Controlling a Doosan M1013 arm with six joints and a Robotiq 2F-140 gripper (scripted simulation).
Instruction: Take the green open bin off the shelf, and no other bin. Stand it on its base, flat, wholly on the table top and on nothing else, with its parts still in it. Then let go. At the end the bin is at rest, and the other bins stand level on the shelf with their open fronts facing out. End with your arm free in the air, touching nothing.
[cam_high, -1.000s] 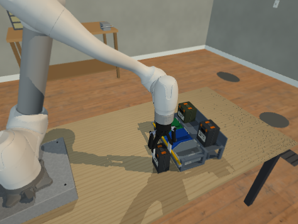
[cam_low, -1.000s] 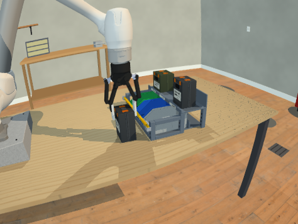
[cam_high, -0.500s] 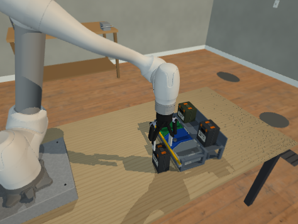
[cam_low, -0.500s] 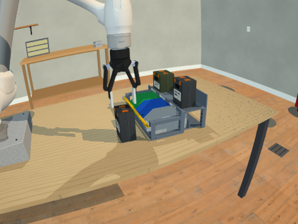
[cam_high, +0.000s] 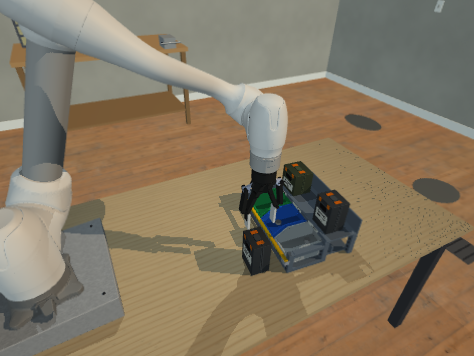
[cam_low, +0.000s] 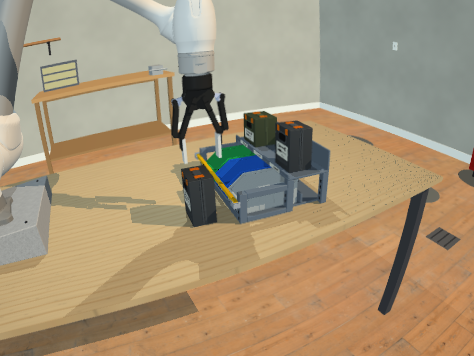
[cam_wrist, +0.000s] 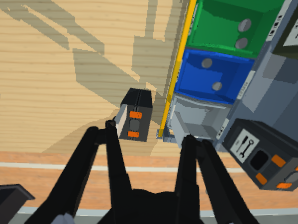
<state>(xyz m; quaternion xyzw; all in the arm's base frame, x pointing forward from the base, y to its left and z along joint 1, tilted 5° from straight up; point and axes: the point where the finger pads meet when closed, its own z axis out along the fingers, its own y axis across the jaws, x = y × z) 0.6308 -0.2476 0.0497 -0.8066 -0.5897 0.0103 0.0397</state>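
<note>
Right now the thin yellow bar is 11 cm below my hand, 7 cm ahead of it and 6 cm to the left of it. The rest, counted from my hand: black case: 22 cm ahead, 12 cm to the right, 1 cm below; grey bin: 14 cm ahead, 13 cm below, 8 cm to the right; blue bin: 17 cm ahead, 13 cm below, 2 cm to the left.
</note>
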